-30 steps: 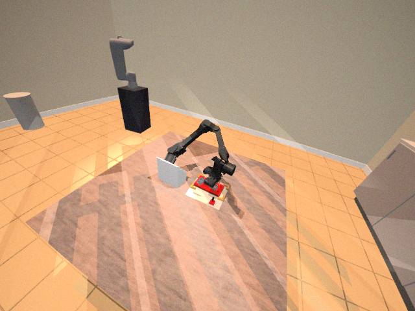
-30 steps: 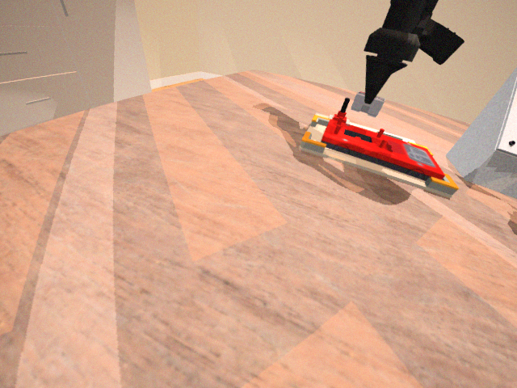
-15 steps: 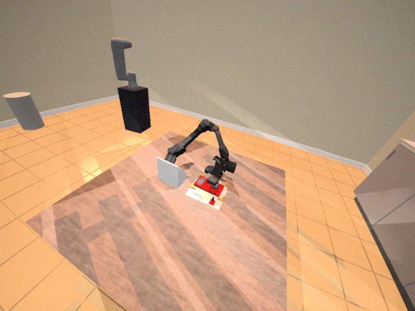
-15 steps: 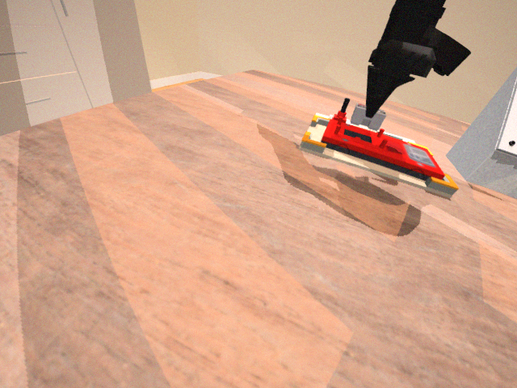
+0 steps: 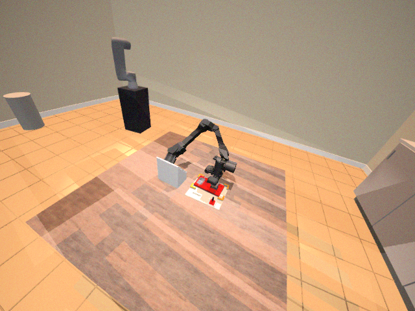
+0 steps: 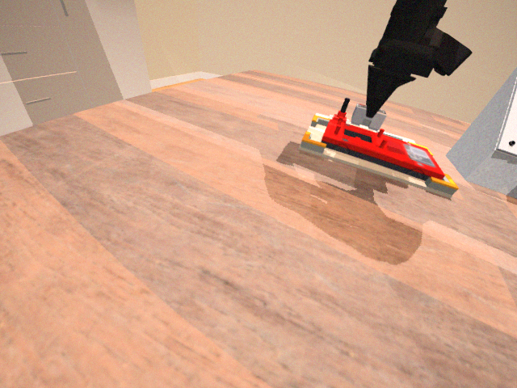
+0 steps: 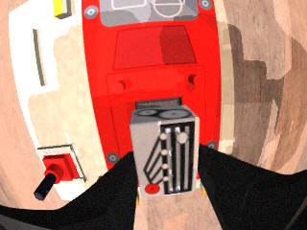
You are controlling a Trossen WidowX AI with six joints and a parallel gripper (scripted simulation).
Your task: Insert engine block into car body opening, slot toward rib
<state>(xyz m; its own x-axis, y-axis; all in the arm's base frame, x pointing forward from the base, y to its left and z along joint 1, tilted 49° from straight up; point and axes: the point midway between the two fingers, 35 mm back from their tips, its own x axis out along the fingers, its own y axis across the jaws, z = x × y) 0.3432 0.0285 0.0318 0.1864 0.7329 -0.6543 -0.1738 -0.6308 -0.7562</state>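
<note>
Right now the engine block is 10 mm below my gripper tip.
</note>
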